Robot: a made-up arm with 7 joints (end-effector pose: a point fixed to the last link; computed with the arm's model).
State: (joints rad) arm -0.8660 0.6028 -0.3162 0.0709 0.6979 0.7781 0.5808
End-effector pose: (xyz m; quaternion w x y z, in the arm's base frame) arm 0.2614 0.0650 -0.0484 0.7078 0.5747 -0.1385 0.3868
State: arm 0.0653 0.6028 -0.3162 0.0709 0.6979 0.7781 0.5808
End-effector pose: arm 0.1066 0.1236 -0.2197 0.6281 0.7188 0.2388 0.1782
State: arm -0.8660 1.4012 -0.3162 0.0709 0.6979 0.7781 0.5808
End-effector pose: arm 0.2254 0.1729 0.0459 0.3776 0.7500 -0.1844 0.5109
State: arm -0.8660 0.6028 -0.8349 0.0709 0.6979 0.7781 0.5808
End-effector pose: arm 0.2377 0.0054 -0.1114 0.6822 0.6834 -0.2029 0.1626
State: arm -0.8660 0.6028 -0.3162 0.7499 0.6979 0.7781 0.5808
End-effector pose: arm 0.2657 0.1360 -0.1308 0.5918 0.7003 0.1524 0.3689
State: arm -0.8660 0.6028 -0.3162 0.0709 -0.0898 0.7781 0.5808
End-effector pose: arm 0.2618 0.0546 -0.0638 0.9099 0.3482 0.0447 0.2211
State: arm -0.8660 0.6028 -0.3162 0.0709 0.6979 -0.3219 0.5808
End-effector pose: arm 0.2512 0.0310 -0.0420 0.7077 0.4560 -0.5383 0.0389
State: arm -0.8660 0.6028 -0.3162 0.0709 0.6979 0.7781 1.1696
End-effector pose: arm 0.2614 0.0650 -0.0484 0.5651 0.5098 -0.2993 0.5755
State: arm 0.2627 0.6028 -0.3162 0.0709 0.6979 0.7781 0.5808
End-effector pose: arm 0.0567 0.1310 -0.2335 0.5929 0.7301 0.3148 0.1274
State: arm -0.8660 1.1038 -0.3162 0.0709 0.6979 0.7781 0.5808
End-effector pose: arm 0.2461 0.1421 0.0035 0.5106 0.6974 -0.1704 0.4733
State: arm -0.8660 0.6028 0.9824 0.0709 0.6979 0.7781 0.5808
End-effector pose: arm 0.1664 0.2482 0.0001 0.5682 0.1562 0.0525 0.8062
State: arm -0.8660 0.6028 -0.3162 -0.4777 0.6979 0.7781 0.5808
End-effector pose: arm 0.2081 0.0244 0.0094 0.7427 0.4243 -0.3635 0.3690
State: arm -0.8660 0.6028 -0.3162 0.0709 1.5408 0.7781 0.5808
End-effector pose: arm 0.2534 0.0625 -0.0305 0.3726 0.7189 -0.3103 0.4981
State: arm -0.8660 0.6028 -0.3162 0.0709 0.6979 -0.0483 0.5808
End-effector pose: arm 0.2571 0.0382 -0.0424 0.7283 0.5002 -0.4496 0.1308
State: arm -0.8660 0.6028 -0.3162 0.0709 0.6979 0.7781 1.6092
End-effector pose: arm 0.2614 0.0650 -0.0484 0.4260 0.4323 -0.4032 0.6849
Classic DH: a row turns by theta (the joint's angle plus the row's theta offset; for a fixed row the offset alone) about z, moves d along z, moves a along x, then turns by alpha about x. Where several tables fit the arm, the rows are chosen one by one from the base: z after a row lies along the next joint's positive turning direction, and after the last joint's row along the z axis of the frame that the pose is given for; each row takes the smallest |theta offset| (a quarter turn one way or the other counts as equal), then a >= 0, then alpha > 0; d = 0 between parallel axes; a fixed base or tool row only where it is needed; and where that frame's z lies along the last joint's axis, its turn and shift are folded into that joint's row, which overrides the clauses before.
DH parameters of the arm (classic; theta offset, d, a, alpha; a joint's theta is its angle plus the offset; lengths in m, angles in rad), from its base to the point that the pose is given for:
base (fixed): -0.071 0 0 -1.3004
joint 1: -1.3111 0.04 -0.0146 -1.5708
joint 2: 1.2915 0 -0.0041 1.5708
joint 3: 1.5708 -0.1481 0.0158 -1.5708
joint 4: 1.5708 0.0017 0.009 1.5708
joint 5: 0 0.1363 0 -1.5708
joint 6: -1.5708 0 0.0346 1.5708
joint 7: 0 0.0001 0 0

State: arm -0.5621 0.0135 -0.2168 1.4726 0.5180 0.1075 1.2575
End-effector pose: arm 0.1187 0.0331 -0.3025 0.7326 0.5979 0.2273 0.2325
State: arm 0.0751 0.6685 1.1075 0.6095 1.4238 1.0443 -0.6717
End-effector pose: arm -0.0109 0.3045 -0.1139 0.3278 0.1987 0.7822 0.4912
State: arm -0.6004 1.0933 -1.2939 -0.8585 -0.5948 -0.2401 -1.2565
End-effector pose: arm 0.0770 -0.0050 -0.0976 0.1966 -0.0135 -0.0445 -0.9794
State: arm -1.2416 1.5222 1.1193 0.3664 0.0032 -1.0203 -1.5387
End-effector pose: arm -0.0048 0.2290 0.1671 0.4224 0.8508 -0.2762 0.1463
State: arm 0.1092 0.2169 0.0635 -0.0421 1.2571 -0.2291 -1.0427
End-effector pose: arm 0.1215 0.0893 -0.1997 0.5666 0.5429 0.3742 -0.4942
